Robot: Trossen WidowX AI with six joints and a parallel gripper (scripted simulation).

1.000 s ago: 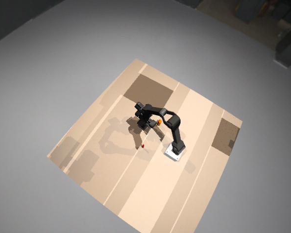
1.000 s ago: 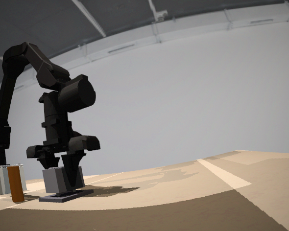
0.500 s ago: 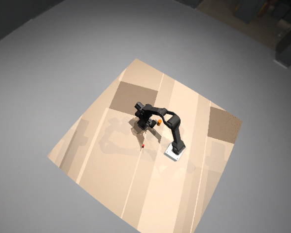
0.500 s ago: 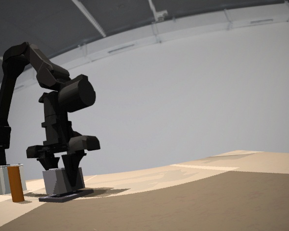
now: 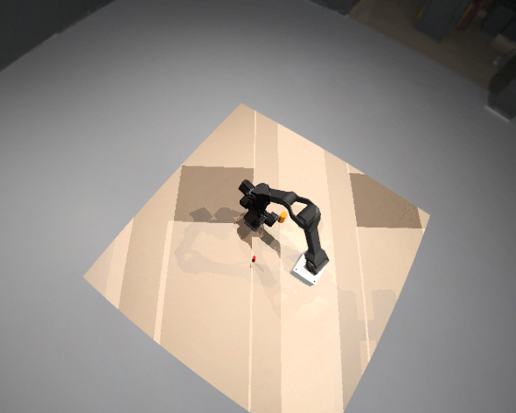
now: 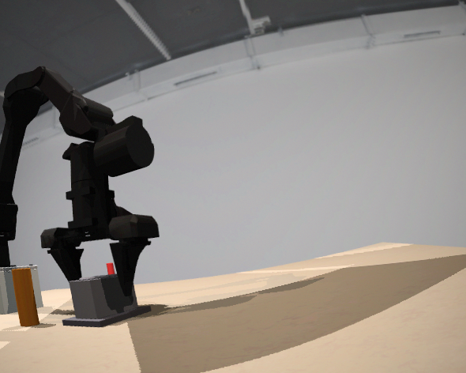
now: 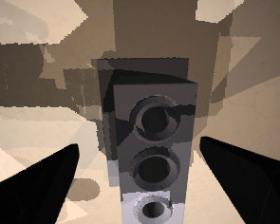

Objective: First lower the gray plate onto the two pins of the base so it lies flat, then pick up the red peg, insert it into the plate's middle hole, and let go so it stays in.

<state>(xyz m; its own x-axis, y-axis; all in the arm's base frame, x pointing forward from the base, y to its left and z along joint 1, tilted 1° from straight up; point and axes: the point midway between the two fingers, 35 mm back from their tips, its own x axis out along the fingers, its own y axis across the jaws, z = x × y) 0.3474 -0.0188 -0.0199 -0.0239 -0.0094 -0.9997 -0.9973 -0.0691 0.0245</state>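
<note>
Right now my gripper tip is 1 cm short of the gray plate and 1 cm below it. From my gripper tip the other things lie so: orange cylinder (9 cm behind, 8 cm to the right, 1 cm above); red peg (13 cm behind, 17 cm to the left, 1 cm above).
</note>
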